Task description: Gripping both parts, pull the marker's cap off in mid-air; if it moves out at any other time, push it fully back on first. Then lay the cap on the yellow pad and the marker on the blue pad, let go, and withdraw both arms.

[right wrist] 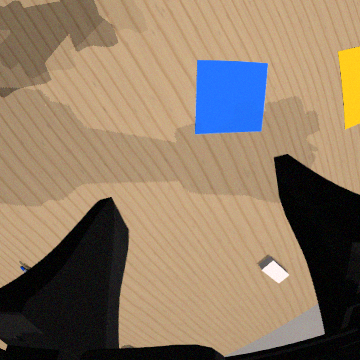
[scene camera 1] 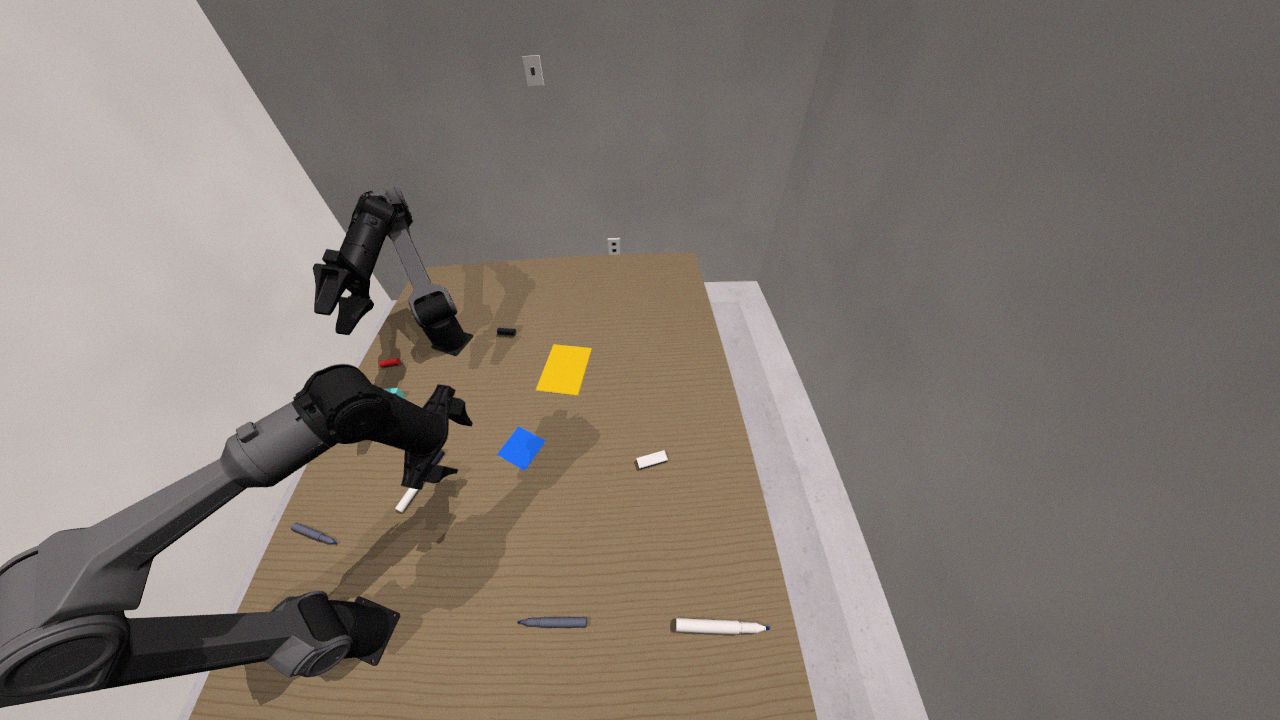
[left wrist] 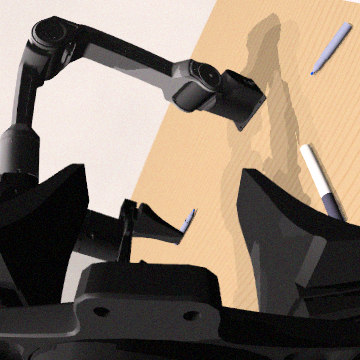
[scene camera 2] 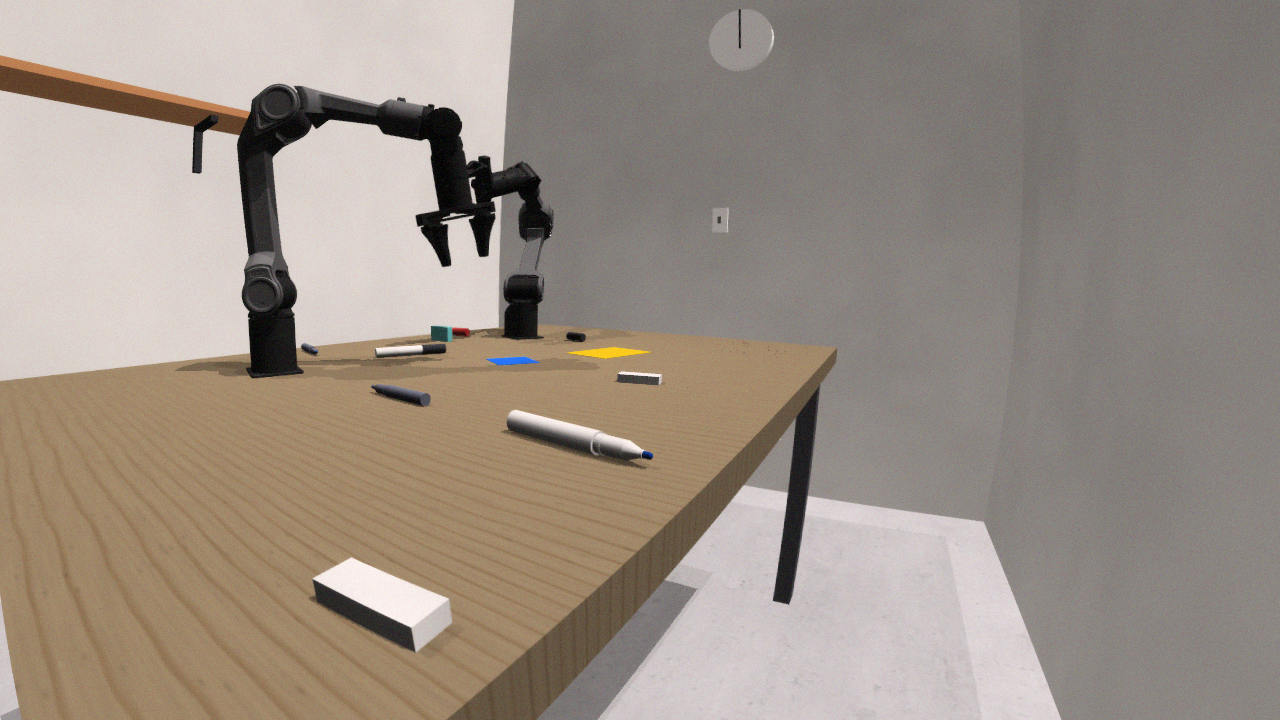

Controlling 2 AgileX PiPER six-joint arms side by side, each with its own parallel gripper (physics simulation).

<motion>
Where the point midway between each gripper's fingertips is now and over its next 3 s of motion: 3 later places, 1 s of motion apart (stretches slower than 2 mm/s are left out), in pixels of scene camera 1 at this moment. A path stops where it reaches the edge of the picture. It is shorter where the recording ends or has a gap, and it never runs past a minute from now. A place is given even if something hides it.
The left gripper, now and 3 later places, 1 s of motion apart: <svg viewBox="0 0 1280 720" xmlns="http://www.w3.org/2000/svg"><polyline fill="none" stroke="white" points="332,324 335,325 400,384 420,403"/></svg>
The right gripper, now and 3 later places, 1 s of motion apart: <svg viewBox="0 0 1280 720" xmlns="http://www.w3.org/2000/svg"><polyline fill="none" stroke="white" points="459,446 455,453 436,450 410,464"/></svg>
</motion>
